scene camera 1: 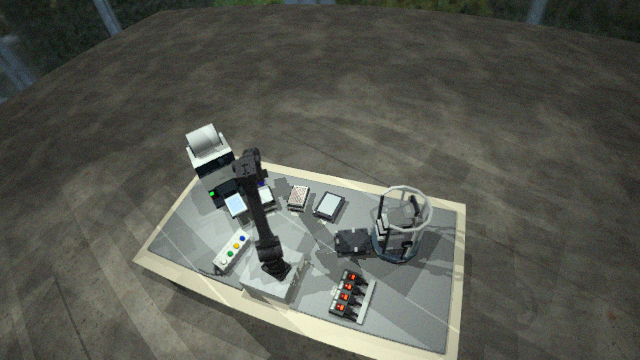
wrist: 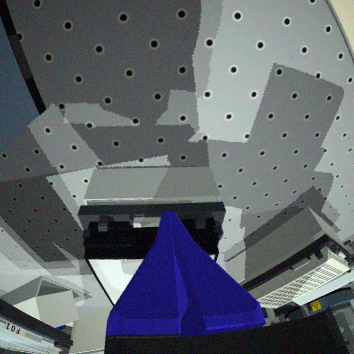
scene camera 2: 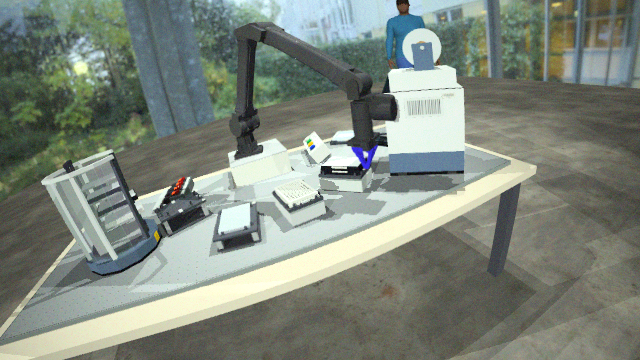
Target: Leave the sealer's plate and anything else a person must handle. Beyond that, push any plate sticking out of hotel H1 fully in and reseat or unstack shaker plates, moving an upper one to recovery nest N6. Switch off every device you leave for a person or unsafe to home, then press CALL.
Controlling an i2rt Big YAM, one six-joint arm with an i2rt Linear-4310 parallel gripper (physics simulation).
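Frame: origin at the arm's base, x ahead, y left, z up, level; centimetres.
Seen in the pictures: gripper, between the fingertips: (scene camera 1: 262, 186) (wrist: 167, 217) (scene camera 2: 366, 168); arm's base, origin of its link: (scene camera 1: 276, 267) (scene camera 2: 249, 153).
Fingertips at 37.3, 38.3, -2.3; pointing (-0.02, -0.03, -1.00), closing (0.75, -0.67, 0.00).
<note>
Offsets run from my fingertips to a thing's top centre, as dx, dy, dz. "*": to the spot under its first point.
My gripper (scene camera 1: 261, 183) (scene camera 2: 367, 167) (wrist: 167, 217) is shut and empty, pointing down at the near shaker's dark rim; contact cannot be told. That shaker {* -0.3, -7.0, -3.4} (scene camera 2: 345, 183) (wrist: 150, 182) carries a pale-topped plate {-5.3, -5.5, +1.9} (scene camera 1: 265, 195) (wrist: 107, 272). A second shaker {* +11.7, -21.6, -3.6} (scene camera 2: 302, 214) carries a many-welled plate {+4.5, -22.2, +0.6} (scene camera 1: 298, 195) (scene camera 2: 296, 193) (wrist: 305, 280). The sealer {-8.4, +24.9, +39.2} (scene camera 1: 215, 162) (scene camera 2: 425, 130) shows a green light; a pale plate {-20.1, +1.5, +6.1} (scene camera 1: 235, 204) (scene camera 2: 344, 136) is at its front. The clear round hotel (scene camera 1: 430, 212) (scene camera 2: 125, 256) holds plates. The switch strip {* -29.3, -80.6, -4.8} (scene camera 1: 366, 302) has several red-lit switches. The button panel {-40.3, -10.2, +2.0} (scene camera 1: 232, 251) (scene camera 2: 316, 148) has coloured buttons.
A dark stand (scene camera 1: 341, 215) (scene camera 2: 253, 235) bears a pale plate {+8.5, -39.9, -1.6} (scene camera 1: 329, 205) (scene camera 2: 235, 218). A dark raised nest {-5.9, -61.6, +1.2} (scene camera 1: 352, 241) (scene camera 2: 182, 210) stands beside the hotel; which is N6 cannot be told. The sealer stands close beside the wrist. A person (scene camera 2: 404, 30) stands behind the sealer.
</note>
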